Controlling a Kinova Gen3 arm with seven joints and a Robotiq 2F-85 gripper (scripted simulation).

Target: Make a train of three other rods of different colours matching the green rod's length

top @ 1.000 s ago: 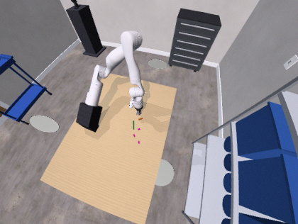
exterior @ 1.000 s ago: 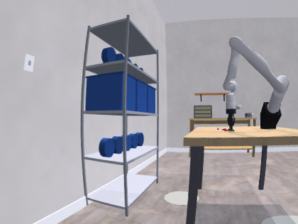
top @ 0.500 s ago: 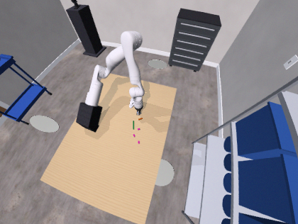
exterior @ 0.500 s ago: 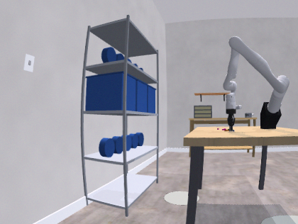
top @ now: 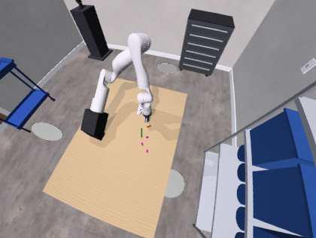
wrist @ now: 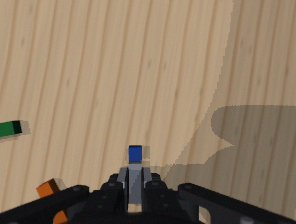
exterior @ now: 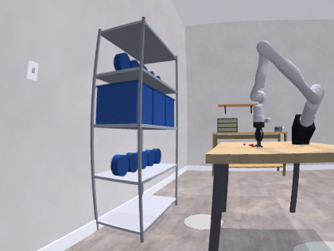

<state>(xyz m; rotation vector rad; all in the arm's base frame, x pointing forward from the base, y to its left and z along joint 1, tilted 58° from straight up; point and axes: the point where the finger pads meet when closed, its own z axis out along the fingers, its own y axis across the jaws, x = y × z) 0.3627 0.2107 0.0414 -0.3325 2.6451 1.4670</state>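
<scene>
Right now my hand is 10 mm above the grey rod. The rest, counted from my hand: small blue rod: 20 mm behind, 10 mm to the right, 20 mm below; then green rod: 130 mm to the right, 20 mm below; then orange rod: 30 mm ahead, 50 mm to the right, 20 mm below.
</scene>
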